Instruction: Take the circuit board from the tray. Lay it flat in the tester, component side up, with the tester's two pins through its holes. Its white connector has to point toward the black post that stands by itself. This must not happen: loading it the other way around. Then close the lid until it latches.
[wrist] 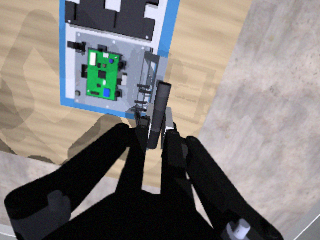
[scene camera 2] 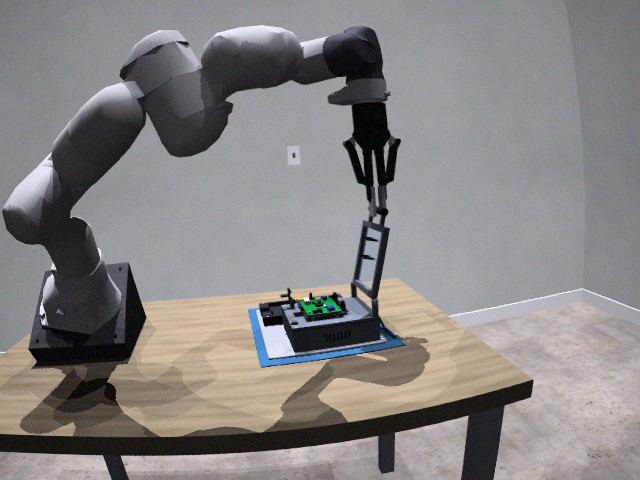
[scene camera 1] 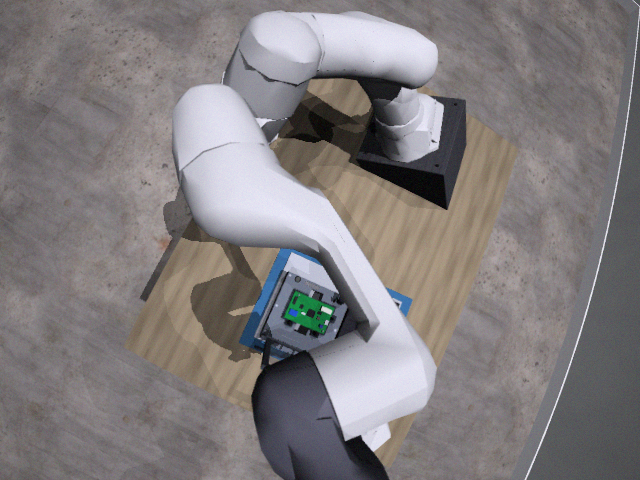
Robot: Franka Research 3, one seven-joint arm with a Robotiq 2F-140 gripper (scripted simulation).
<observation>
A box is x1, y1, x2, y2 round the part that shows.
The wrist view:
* my gripper: [4, 103, 283, 239]
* green circuit board: [87, 49, 118, 99]
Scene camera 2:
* my gripper: [343, 102, 400, 216]
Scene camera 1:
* green circuit board: [284, 291, 334, 333]
</observation>
